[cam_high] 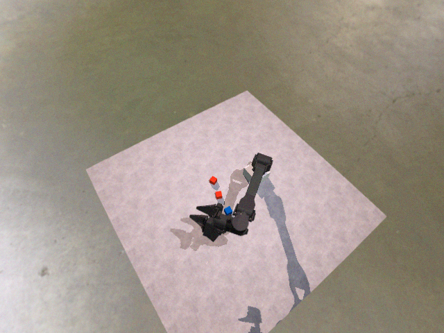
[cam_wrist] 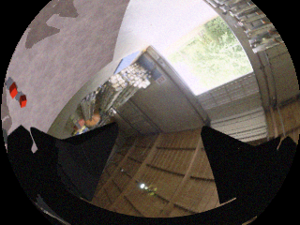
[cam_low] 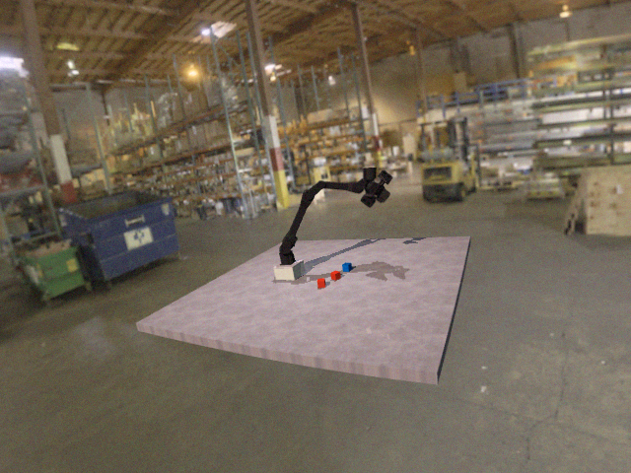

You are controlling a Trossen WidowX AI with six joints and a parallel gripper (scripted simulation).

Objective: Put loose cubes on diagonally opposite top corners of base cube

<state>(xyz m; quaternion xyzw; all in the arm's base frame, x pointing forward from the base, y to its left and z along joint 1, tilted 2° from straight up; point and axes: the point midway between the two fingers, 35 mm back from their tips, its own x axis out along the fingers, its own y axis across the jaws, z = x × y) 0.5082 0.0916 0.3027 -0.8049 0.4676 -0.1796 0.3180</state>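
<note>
My gripper tip is now 220 mm past the blue cube, 10 mm to the left of it and 370 mm above it.
</note>
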